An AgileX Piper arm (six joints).
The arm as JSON. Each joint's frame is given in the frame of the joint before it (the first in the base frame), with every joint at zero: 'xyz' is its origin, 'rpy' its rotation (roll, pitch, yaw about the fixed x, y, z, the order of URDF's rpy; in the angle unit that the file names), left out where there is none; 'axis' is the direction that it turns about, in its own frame. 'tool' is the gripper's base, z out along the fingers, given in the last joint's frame.
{
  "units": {
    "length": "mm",
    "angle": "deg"
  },
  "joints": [
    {
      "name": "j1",
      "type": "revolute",
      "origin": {
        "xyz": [
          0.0,
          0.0,
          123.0
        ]
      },
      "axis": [
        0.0,
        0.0,
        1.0
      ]
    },
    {
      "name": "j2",
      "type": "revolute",
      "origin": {
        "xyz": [
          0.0,
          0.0,
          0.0
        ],
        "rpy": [
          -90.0,
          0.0,
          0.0
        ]
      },
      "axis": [
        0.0,
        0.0,
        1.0
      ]
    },
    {
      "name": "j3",
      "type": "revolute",
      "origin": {
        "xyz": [
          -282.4,
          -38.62,
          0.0
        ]
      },
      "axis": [
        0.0,
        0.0,
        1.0
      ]
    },
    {
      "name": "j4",
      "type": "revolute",
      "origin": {
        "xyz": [
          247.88,
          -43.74,
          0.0
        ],
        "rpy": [
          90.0,
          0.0,
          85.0
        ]
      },
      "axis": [
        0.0,
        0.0,
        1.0
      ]
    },
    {
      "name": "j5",
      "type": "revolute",
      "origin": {
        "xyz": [
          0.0,
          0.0,
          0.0
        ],
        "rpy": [
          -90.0,
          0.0,
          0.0
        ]
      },
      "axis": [
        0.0,
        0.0,
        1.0
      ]
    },
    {
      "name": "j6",
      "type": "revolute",
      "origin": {
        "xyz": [
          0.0,
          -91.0,
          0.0
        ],
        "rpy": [
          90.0,
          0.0,
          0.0
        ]
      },
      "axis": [
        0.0,
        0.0,
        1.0
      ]
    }
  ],
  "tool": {
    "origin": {
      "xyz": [
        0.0,
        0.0,
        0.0
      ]
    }
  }
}
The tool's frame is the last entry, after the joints.
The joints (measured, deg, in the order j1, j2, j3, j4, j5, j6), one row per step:
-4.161, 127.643, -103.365, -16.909, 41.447, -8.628
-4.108, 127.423, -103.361, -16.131, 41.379, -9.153
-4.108, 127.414, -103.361, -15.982, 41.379, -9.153
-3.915, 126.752, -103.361, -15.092, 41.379, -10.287
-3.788, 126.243, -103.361, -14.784, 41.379, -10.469
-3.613, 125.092, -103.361, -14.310, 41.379, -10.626
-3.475, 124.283, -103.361, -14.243, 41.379, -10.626
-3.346, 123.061, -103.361, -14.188, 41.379, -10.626
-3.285, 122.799, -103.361, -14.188, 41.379, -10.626
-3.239, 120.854, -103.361, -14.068, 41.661, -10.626
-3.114, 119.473, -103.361, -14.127, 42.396, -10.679
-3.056, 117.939, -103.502, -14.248, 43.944, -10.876
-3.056, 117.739, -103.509, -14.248, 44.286, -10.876
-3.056, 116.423, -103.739, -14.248, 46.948, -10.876
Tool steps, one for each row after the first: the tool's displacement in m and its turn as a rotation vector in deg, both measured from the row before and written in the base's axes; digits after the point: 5 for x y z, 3 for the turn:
-0.00012, 0.00127, 0.00170, 0.464, -0.216, 0.260
-0.00001, 0.00015, 0.00004, 0.140, -0.019, -0.049
-0.00060, 0.00260, 0.00544, 0.236, -0.479, 0.864
-0.00052, 0.00144, 0.00428, 0.167, -0.490, 0.184
-0.00141, 0.00207, 0.00972, 0.297, -1.146, 0.165
-0.00110, 0.00132, 0.00688, 0.014, -0.811, 0.119
-0.00191, 0.00127, 0.01037, -0.020, -1.223, 0.114
-0.00041, 0.00054, 0.00222, -0.015, -0.262, 0.061
-0.00406, 0.00066, 0.01613, 0.005, -1.675, -0.049
-0.00382, 0.00099, 0.01090, -0.162, -0.652, 0.004
-0.00532, 0.00020, 0.01208, -0.312, -0.125, -0.140
-0.00092, -0.00005, 0.00137, -0.007, 0.125, -0.083
-0.00647, -0.00038, 0.00958, -0.041, 1.038, -0.648

